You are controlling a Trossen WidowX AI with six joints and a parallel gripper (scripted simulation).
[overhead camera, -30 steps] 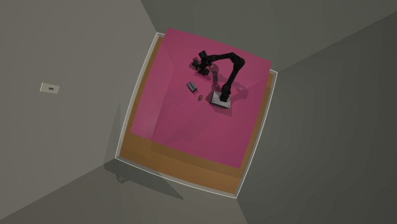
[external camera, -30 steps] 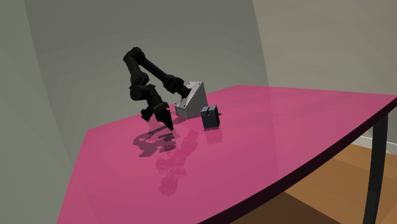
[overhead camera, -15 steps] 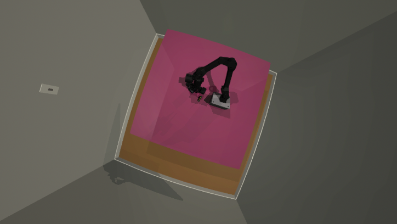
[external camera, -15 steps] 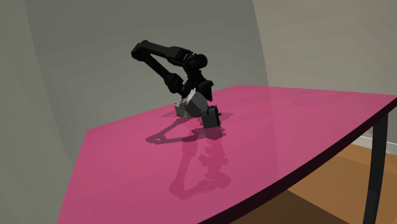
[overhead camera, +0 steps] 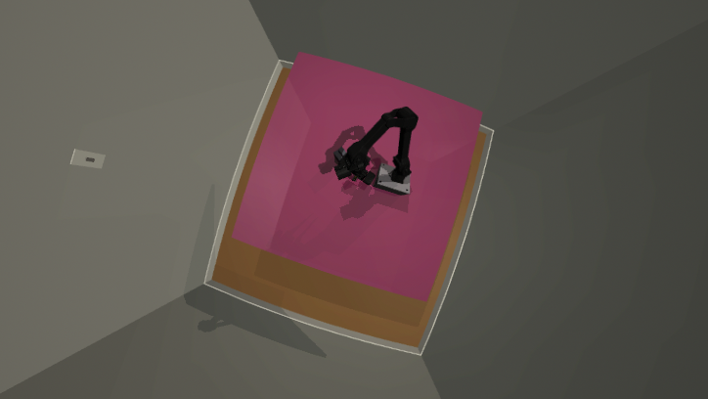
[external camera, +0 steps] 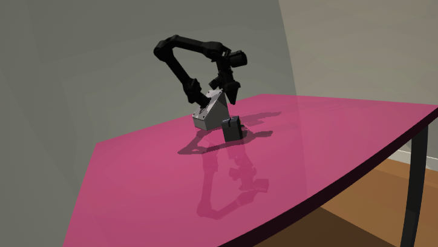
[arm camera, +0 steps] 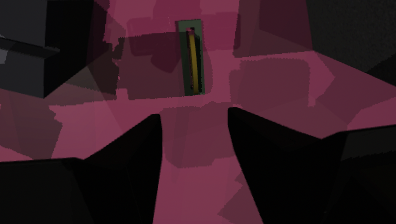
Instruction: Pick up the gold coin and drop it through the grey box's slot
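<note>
Now: the coin 1 cm behind my gripper tip and 9 cm below it.
</note>
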